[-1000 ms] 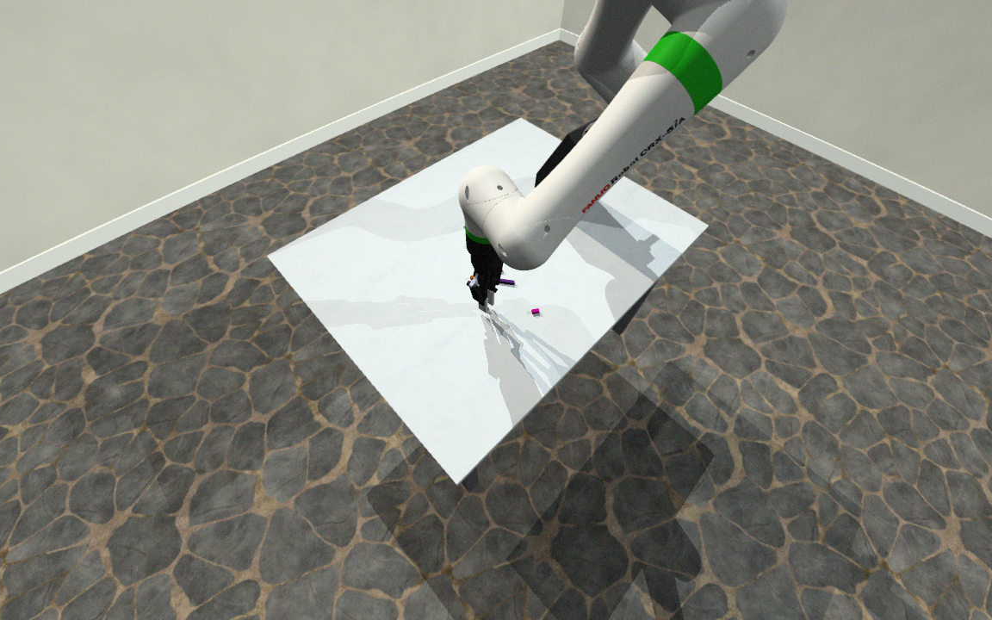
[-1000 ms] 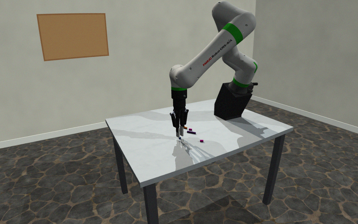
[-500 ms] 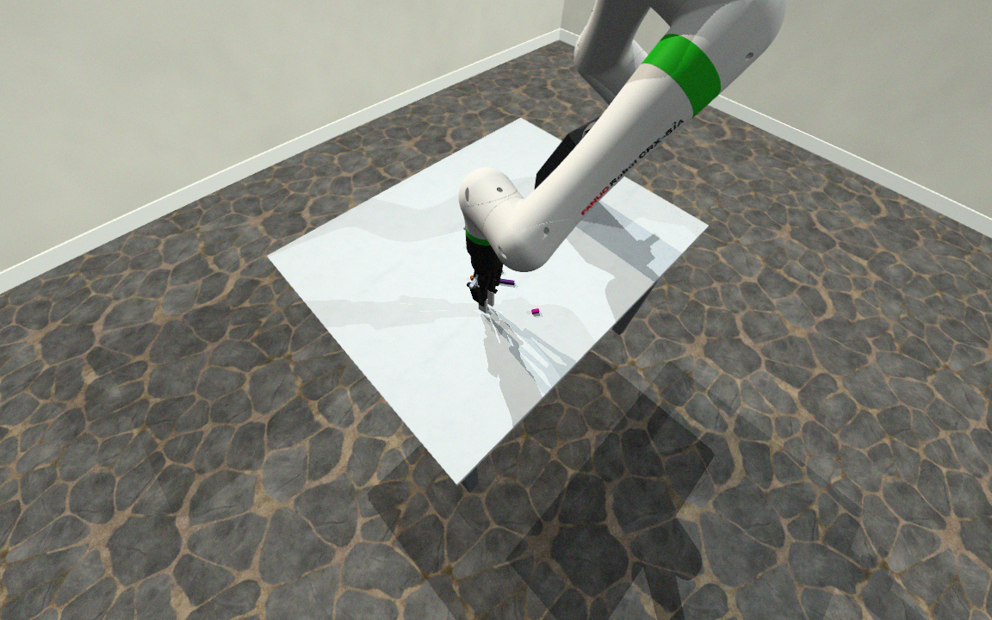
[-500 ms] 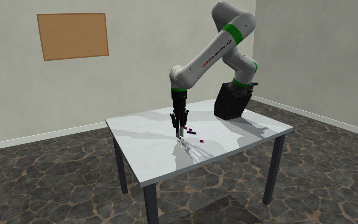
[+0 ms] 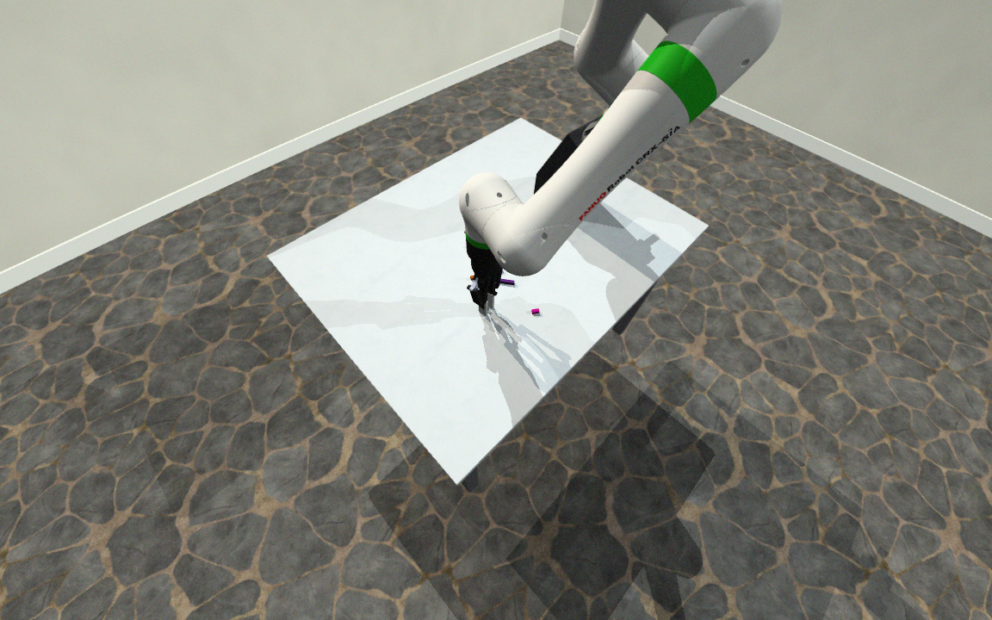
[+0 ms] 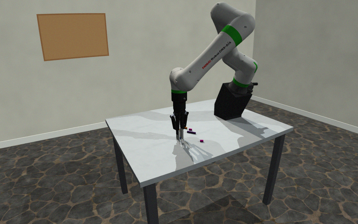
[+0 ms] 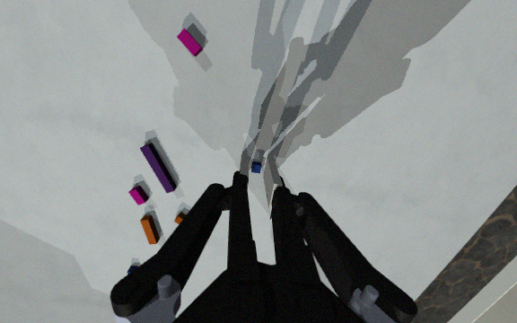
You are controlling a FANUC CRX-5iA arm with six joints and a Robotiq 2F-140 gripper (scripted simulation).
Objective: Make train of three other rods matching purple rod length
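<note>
Right now the purple rod is 100 mm behind my hand, 50 mm to the right of it and 30 mm below it.
</note>
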